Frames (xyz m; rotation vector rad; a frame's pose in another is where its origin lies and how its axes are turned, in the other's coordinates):
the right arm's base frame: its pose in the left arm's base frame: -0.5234 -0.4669 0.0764 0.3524 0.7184 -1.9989
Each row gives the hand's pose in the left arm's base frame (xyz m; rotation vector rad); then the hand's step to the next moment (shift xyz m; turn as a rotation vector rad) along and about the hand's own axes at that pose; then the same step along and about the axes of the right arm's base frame.
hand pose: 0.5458 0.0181 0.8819 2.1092 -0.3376 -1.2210
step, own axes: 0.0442 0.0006 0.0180 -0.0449 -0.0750 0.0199
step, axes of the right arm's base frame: 0.0354 0.0310 -0.0082 -0.0109 -0.0592 -0.0664
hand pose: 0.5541 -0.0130 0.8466 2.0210 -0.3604 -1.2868
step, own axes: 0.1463 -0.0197 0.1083 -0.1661 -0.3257 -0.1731
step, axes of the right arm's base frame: 0.1655 0.0662 -0.0419 -0.2562 -0.1008 -0.2964
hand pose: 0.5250 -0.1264 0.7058 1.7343 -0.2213 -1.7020
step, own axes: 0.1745 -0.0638 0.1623 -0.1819 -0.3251 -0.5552
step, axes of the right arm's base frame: 0.2345 -0.0331 -0.0690 -0.5223 0.1588 -0.3861
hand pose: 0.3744 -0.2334 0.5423 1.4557 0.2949 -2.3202
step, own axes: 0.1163 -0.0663 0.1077 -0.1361 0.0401 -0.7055
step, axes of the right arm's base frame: 0.1154 -0.1170 -0.0503 -0.4086 0.5238 -0.2768
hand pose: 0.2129 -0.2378 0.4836 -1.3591 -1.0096 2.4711
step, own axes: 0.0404 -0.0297 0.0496 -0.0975 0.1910 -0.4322
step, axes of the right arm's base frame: 0.0196 -0.0675 -0.0060 -0.1302 0.4365 -0.1591
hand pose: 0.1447 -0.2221 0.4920 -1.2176 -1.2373 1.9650
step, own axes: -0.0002 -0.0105 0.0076 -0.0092 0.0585 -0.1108
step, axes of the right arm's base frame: -0.0029 -0.0103 0.0074 -0.0276 0.1080 -0.0579
